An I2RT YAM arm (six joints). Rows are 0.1 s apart.
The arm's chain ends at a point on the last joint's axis. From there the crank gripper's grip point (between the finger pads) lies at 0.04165 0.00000 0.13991 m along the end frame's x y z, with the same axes.
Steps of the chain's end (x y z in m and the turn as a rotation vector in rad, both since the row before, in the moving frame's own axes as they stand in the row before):
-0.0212 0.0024 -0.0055 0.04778 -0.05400 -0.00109
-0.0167 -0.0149 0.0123 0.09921 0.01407 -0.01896
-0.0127 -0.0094 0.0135 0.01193 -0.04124 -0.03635
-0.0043 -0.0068 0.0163 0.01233 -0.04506 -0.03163
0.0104 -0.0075 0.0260 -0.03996 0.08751 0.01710
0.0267 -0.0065 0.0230 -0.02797 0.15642 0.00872
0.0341 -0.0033 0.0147 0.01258 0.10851 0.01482
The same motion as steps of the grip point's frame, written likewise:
-0.0288 -0.0044 -0.0036 0.04778 -0.05400 -0.00109
-0.0149 -0.0295 0.0110 0.09921 0.01407 -0.01896
-0.0186 -0.0125 0.0151 0.01193 -0.04124 -0.03635
-0.0107 -0.0098 0.0180 0.01233 -0.04506 -0.03163
0.0224 -0.0012 0.0217 -0.03996 0.08751 0.01710
0.0480 -0.0022 0.0147 -0.02797 0.15642 0.00872
0.0490 -0.0043 0.0094 0.01258 0.10851 0.01482

